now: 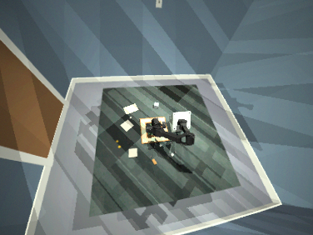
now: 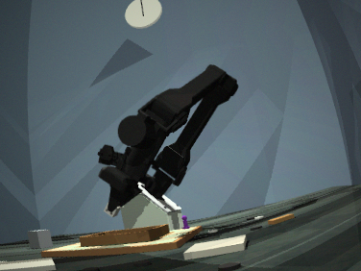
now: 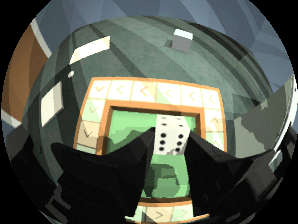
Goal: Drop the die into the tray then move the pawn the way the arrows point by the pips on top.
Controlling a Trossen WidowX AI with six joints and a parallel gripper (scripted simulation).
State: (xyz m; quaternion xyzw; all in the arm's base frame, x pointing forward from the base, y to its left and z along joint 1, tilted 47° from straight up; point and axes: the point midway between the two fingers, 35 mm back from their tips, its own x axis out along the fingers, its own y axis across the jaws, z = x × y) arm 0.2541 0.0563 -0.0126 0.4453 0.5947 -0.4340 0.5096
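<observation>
The purple pawn is 12 cm behind my gripper tip, 12 cm to the left of it and 6 cm below it. Round my gripper tip: green dice tray: 1 cm ahead, 3 cm to the left, 8 cm below; white die: right at my gripper tip.
</observation>
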